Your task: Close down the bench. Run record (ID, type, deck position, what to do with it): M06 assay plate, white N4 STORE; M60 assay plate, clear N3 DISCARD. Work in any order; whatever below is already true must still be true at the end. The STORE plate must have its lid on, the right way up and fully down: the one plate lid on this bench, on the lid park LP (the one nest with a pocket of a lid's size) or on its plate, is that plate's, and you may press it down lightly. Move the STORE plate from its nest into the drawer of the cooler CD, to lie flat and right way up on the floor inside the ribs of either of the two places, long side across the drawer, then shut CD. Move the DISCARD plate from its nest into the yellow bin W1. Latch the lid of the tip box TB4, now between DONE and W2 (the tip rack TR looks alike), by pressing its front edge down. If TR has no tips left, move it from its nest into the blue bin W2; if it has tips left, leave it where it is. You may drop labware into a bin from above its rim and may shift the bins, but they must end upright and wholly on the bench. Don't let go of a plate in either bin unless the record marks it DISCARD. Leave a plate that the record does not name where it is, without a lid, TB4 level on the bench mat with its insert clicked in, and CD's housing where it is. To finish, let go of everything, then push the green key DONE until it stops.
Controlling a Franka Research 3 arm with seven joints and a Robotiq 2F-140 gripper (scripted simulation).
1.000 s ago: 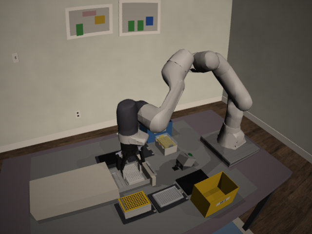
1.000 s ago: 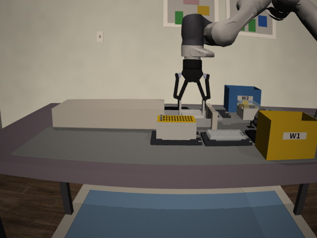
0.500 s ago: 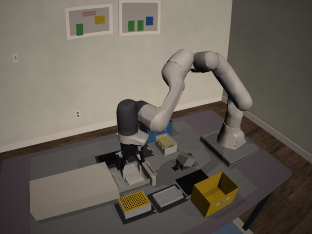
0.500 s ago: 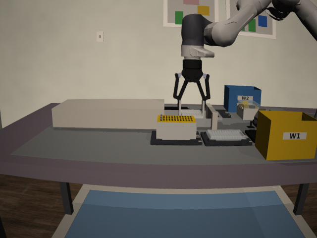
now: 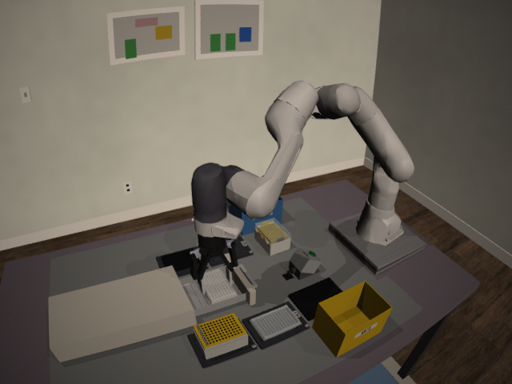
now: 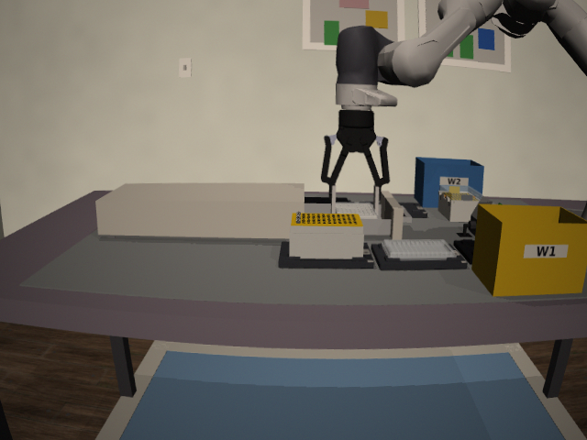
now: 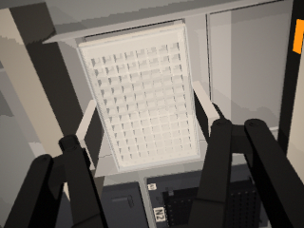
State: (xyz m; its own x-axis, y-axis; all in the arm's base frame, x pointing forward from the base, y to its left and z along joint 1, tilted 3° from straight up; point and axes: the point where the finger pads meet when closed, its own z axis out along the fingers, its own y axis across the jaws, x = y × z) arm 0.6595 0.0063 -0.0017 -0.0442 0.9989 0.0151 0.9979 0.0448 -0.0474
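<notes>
Right now the white plate is 2 cm below my hand. The rest, counted from my hand: drawer 3 cm ahead, 3 cm below; cooler CD 17 cm ahead, 1 cm to the left, 3 cm below; tip rack TR 5 cm ahead, 19 cm to the left.
</notes>
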